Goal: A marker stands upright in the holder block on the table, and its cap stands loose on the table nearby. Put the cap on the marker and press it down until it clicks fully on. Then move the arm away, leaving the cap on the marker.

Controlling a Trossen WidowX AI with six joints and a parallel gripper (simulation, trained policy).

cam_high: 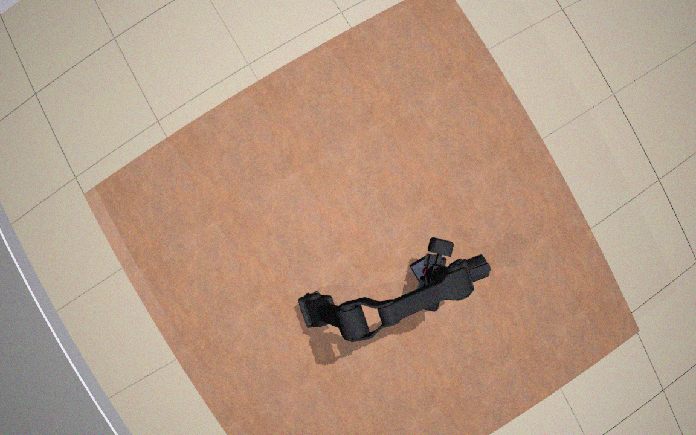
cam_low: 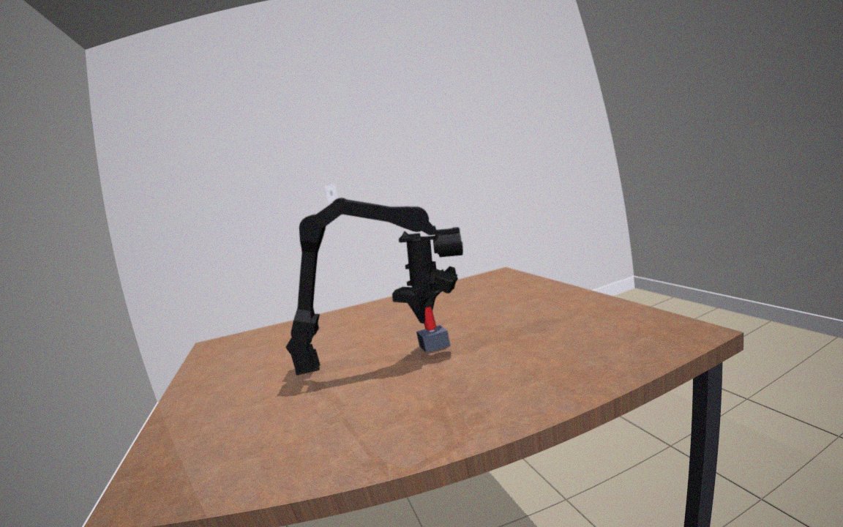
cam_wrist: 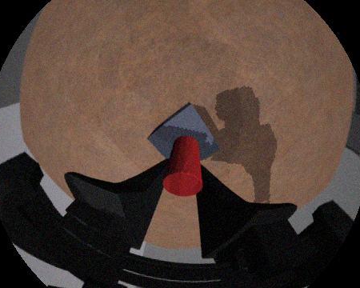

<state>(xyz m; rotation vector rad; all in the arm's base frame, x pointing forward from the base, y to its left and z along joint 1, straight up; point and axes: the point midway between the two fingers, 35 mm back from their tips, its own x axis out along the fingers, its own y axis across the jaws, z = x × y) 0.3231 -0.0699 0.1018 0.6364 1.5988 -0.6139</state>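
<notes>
Right now my gripper tip is 1 cm to the left of the red cap, 1 cm below it and 1 cm short of it. Also, from my gripper tip: grey holder block 5 cm below, 1 cm to the right, 1 cm ahead.
</notes>
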